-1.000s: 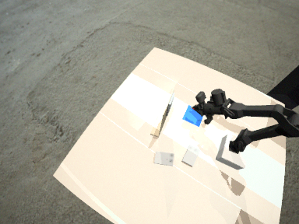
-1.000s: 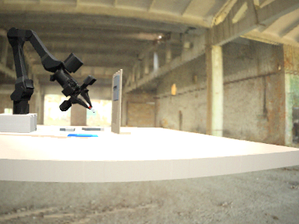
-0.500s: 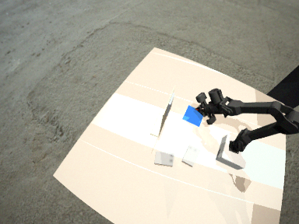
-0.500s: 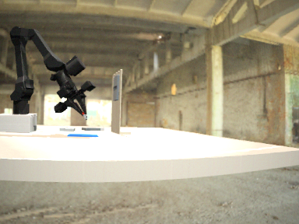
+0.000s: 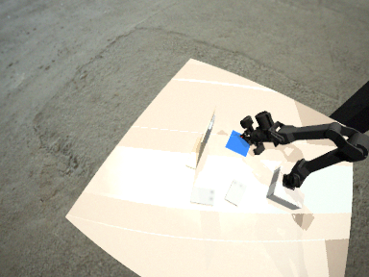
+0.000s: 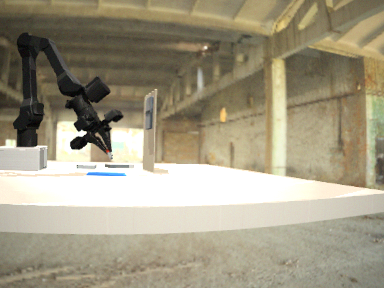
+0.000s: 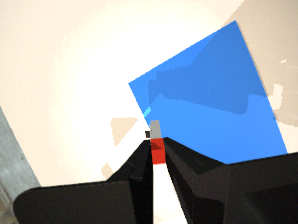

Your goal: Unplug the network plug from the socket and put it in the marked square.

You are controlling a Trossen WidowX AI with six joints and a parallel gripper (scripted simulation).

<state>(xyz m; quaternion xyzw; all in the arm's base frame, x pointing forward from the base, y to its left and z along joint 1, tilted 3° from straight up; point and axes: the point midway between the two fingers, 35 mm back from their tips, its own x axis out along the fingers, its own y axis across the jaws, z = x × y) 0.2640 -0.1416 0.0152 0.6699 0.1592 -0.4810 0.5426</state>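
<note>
Right now my gripper tip is 10 mm past the blue marked square and 60 mm above it. From my gripper tip the other things lie so: panel (160 mm ahead, 140 mm to the left, 60 mm above); red network plug (right at my gripper tip).
</note>
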